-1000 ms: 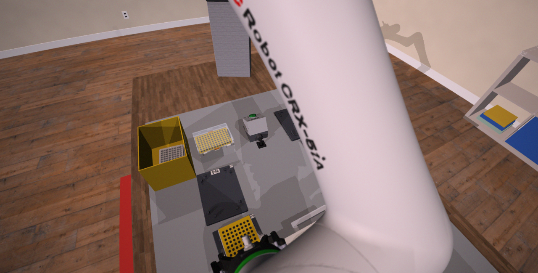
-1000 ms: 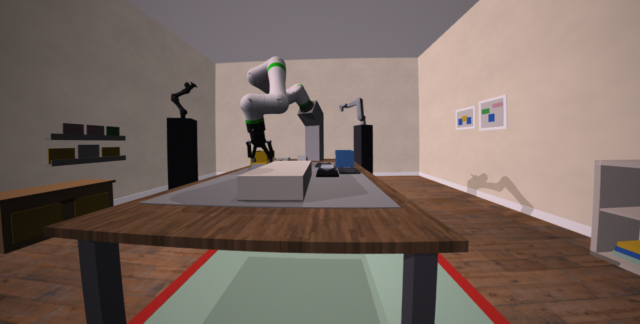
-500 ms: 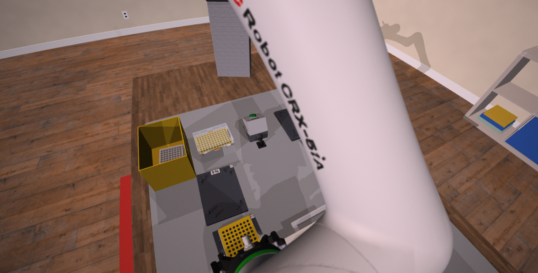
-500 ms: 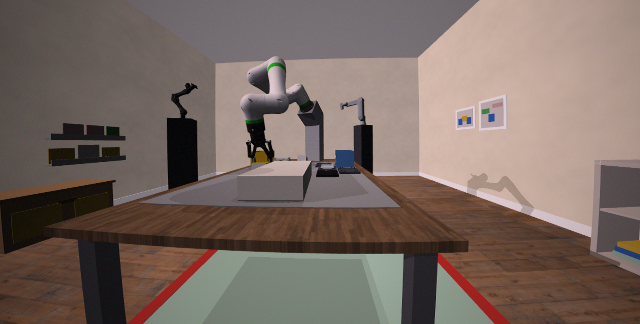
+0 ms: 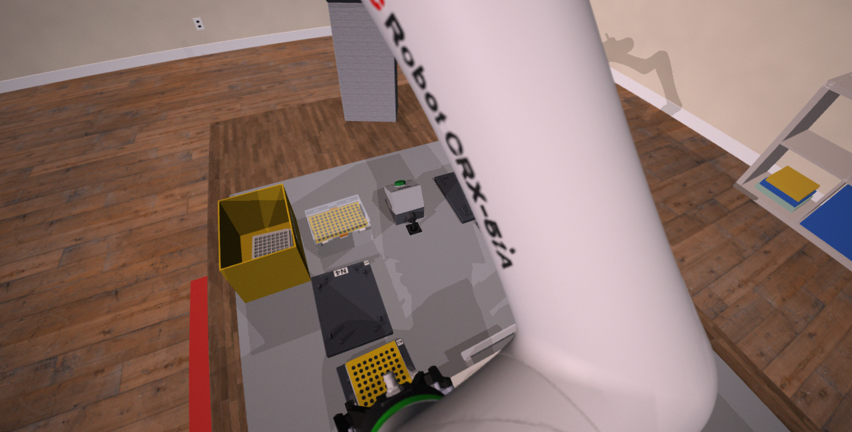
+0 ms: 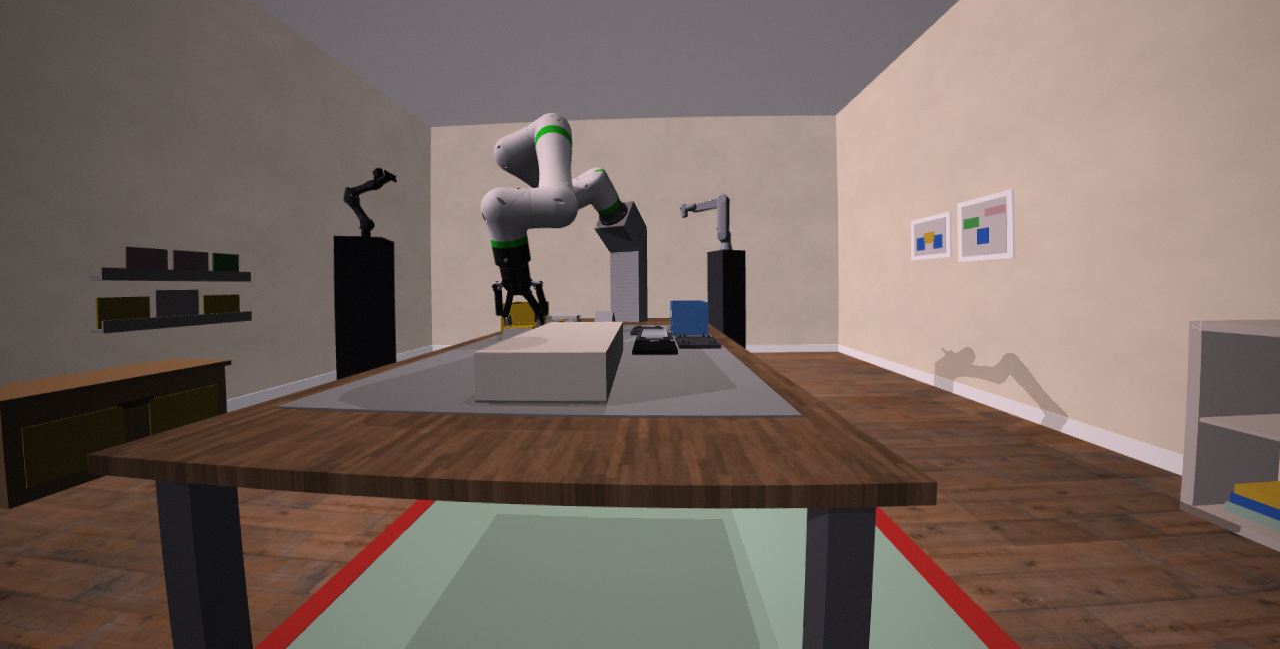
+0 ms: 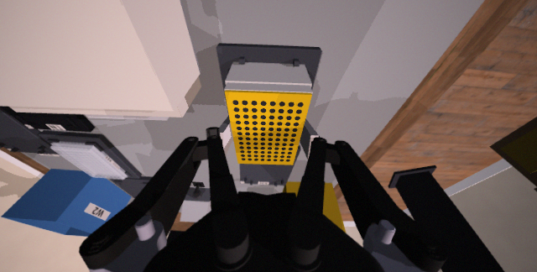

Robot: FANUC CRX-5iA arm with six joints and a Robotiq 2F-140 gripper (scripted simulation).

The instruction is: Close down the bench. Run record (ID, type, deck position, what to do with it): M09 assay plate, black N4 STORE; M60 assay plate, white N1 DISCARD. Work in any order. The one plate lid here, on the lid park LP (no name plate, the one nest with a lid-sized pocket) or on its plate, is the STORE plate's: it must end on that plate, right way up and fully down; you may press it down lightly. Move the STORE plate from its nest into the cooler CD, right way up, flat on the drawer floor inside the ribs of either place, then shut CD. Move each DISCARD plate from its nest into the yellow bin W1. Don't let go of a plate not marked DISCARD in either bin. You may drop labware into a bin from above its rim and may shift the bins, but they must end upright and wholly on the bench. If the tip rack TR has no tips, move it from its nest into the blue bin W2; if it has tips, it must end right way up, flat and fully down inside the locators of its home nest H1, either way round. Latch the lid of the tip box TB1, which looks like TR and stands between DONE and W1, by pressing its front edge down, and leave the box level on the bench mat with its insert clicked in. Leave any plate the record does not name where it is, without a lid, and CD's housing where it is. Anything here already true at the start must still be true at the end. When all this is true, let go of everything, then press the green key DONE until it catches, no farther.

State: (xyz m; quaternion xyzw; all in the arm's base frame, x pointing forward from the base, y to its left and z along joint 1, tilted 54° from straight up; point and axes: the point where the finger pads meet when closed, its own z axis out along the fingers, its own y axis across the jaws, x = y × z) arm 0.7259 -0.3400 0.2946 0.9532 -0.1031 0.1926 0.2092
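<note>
My hand is 60 mm above the nest N2. From my hand the other things lie so: yellow tip rack TR (10 mm behind, 10 mm below); nest N4 (170 mm behind, 70 mm to the left, 60 mm below); lid (190 mm ahead, 130 mm to the left, 40 mm below).
</note>
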